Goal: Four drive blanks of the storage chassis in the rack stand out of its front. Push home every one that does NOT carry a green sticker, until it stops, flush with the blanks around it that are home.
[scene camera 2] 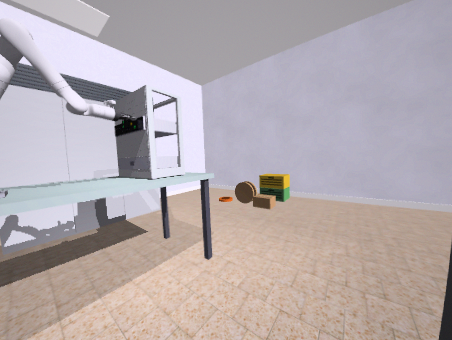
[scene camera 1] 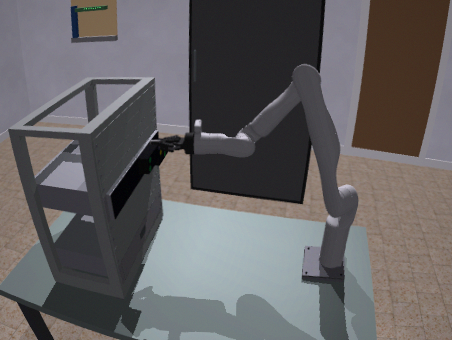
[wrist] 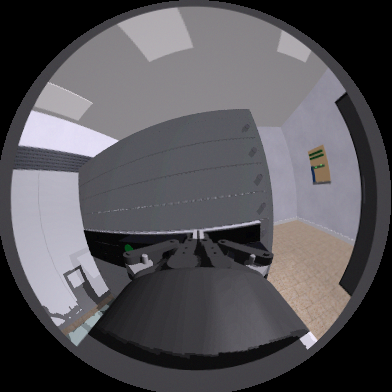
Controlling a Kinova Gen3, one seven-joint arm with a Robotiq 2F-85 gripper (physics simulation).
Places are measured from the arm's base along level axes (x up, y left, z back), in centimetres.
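Pixels of known places: gripper, fingertip midpoint: (scene camera 2: 135,119) (scene camera 1: 149,143) (wrist: 197,235); arm's base, link origin: (scene camera 1: 330,259).
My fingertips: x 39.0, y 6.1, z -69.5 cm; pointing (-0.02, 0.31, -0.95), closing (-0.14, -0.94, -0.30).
Note:
For each thing: its top centre in the pictures, then the offset to it from my fingertips. "spot": a spot on its surface instead. Level surfaces: height alone.
- blank with green marks, surface spot: (scene camera 1: 149,164) spot: dx -2.0, dy +10.4, dz +5.5 cm
- green sticker, top centre: (wrist: 127,244) dx +0.1, dy +9.5, dz +5.4 cm
- table, surface height: dx -41.7 cm
The black storage chassis (scene camera 1: 125,191) (wrist: 227,233) sits across the rack's front. In scene camera 1, a blank with green marks (scene camera 1: 149,164) stands out near the middle of its front. Farther along are small yellow and green marks, partly behind the fingers; which blanks bear them I cannot tell. A green sticker (wrist: 128,247) shows left of the fingers in the wrist view. My gripper (scene camera 1: 154,142) (wrist: 197,235) is shut and empty, its tips at the chassis's upper front, toward its far end in scene camera 1. Whether they touch a blank is unclear. The fingers hide much of the front below them.
The grey rack (scene camera 1: 87,150) (scene camera 2: 150,135) (wrist: 170,175) stands on the table (scene camera 1: 225,240) (scene camera 2: 100,189), with flat panels above the chassis. The arm's base plate (scene camera 1: 312,262) is at the table's other end. Crates (scene camera 2: 274,187), a carton (scene camera 2: 264,201) and an orange ring lie on the floor.

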